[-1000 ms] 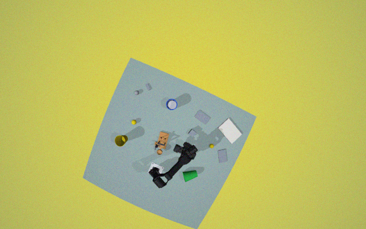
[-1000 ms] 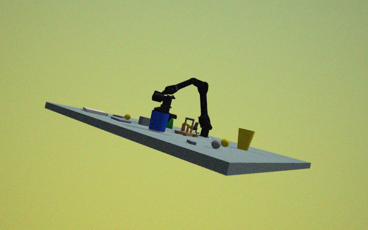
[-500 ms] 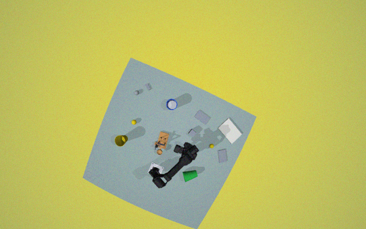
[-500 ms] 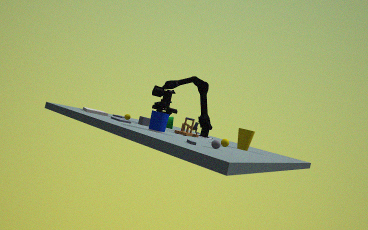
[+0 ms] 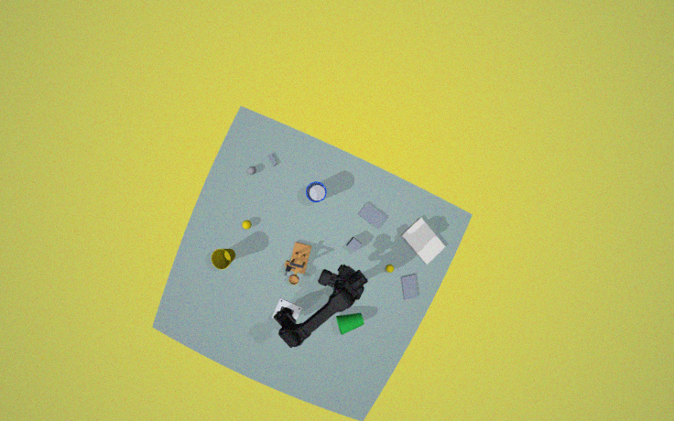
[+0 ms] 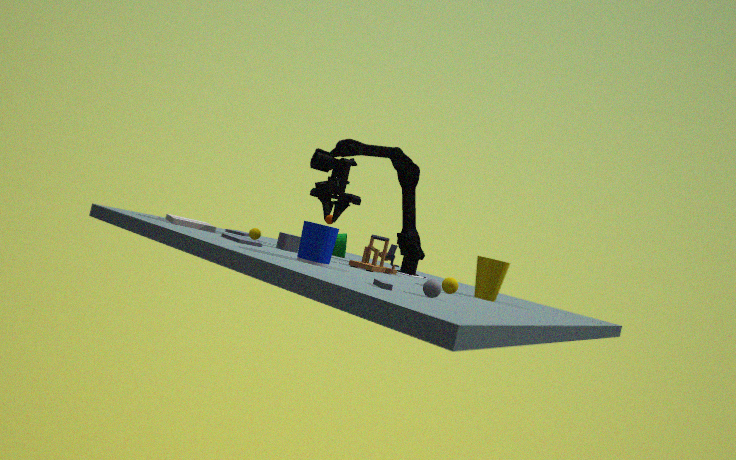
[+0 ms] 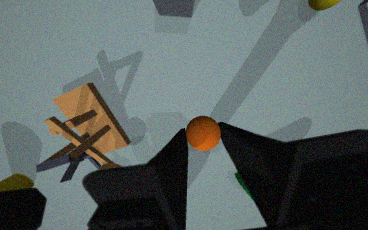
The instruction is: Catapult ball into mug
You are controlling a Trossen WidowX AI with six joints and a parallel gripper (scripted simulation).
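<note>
Now: the wooden catapult 2 cm behind my gripper tip, 22 cm to the left of it and 7 cm below it. Round my gripper tip: white slab: 27 cm ahead, 35 cm to the right, 11 cm below; blue mug: 34 cm ahead, 22 cm to the left, 9 cm below; orange ball: 1 cm above.
</note>
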